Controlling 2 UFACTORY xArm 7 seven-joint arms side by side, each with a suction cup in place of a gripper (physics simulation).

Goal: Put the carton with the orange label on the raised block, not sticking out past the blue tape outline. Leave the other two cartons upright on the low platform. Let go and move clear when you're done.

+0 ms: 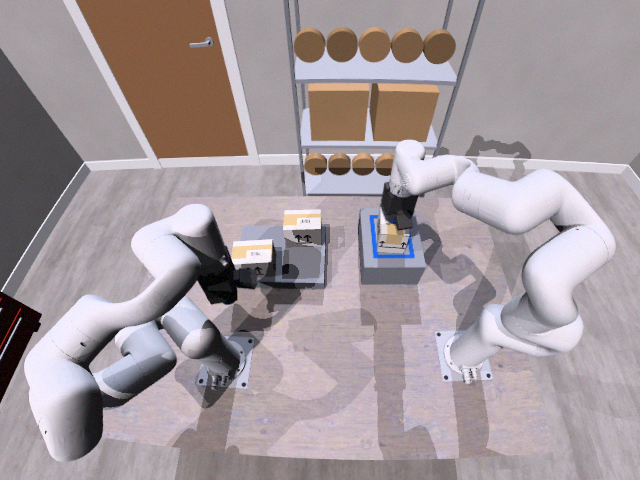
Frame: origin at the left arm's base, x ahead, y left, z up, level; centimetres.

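Where they show: right hand at its tool point: (393,221); left arm's base at its link origin: (226,360); right arm's base at its link origin: (463,354).
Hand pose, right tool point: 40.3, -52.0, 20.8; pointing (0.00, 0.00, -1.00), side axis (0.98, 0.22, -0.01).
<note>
Things, the pixels of their top centre, and the offset from my right tool point, as dx, dy, dz. "spot": a spot on its surface instead. Level surfaces: height alone.
- white carton with a tan-orange band, top centre: (394,218) +0.1, -0.1, +1.3
- raised grey block at its top centre: (391,235) +0.8, -0.7, -8.8
- blue tape outline at a spot on its surface: (412,248) spot: -4.4, -7.4, -8.8
- low grey platform at its top centre: (280,252) -2.1, +38.0, -16.0
- wooden table at its surface level: dz -20.9
A white carton with a tan-orange band (394,236) stands upright on the raised grey block (391,275), and its visible base looks inside the blue tape outline (412,248). My right gripper (394,222) is down against its top, shut on it; the gripper partly hides the top. Two other cartons stand upright on the low grey platform (305,283): one at the back right (302,227), one at the left (252,251). My left gripper (254,278) is open, in front of the left carton and partly hiding its lower front. Whether they touch is unclear.
The wooden table (320,403) carries both arm bases, the left (242,374) and the right (483,373). A metal shelf rack (377,77) with boxes and round items stands behind the table. The right arm reaches over the block from the back right.
</note>
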